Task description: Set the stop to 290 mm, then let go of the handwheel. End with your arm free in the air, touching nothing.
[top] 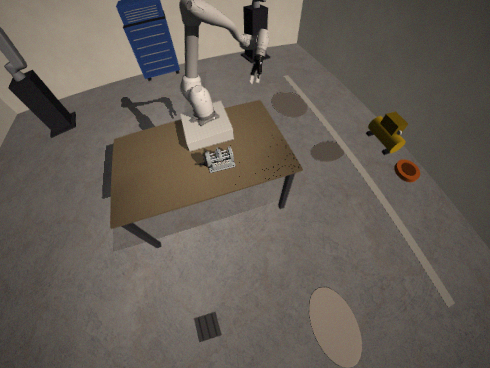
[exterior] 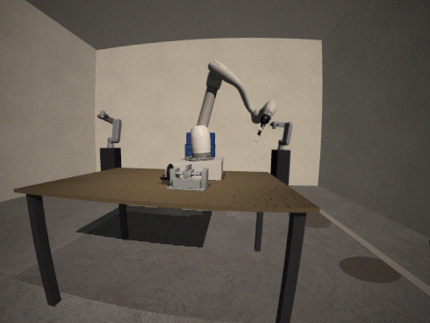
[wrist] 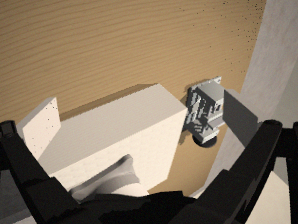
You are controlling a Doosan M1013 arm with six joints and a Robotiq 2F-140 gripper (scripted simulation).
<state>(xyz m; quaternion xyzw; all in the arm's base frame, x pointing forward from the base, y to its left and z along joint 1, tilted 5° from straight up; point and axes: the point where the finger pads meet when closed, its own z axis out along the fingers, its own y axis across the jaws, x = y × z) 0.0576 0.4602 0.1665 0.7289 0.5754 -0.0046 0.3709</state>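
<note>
Right now the black handwheel handle is 350 mm ahead of my hand, 670 mm to the right of it and 280 mm below it. Round my hand: grey stop fixture (380 mm ahead, 530 mm to the right, 230 mm below).
</note>
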